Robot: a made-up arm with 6 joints.
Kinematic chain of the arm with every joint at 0, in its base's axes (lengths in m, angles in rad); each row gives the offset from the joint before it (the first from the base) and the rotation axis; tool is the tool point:
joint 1: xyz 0 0 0.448 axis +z
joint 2: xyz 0.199 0 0 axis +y
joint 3: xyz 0 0 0.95 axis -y
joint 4: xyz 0 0 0.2 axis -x
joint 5: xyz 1.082 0 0 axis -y
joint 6: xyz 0.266 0 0 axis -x
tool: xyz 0 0 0
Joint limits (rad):
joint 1: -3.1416..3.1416
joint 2: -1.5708..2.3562
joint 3: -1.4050..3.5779
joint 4: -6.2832..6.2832
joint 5: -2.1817..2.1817
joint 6: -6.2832..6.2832
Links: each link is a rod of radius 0.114 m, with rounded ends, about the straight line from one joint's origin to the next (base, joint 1, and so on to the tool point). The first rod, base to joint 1, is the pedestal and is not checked.
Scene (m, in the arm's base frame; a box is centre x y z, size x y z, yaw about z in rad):
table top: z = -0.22
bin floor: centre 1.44 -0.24 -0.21 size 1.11 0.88 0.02 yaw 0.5
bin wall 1: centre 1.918 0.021 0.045 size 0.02 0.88 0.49 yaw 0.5
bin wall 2: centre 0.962 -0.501 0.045 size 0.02 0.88 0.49 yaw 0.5
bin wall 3: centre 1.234 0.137 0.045 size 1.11 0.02 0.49 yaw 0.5
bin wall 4: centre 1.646 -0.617 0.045 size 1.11 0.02 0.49 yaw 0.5
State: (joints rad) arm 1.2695 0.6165 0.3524 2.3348 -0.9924 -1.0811
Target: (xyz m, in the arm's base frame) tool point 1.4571 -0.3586 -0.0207
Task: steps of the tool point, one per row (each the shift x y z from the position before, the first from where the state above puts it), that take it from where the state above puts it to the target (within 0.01 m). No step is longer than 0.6 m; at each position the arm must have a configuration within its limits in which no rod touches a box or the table.
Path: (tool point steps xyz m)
1: 0.4570 -0.3329 -0.1375
2: 0.3171 -0.4505 -0.1355
3: 0.1471 -0.5112 -0.1303
4: -0.0295 -0.5077 -0.1221
5: -0.1893 -0.4430 -0.1111
6: 0.0379 -0.0040 -0.3101
7: -0.0379 0.0041 -0.3186

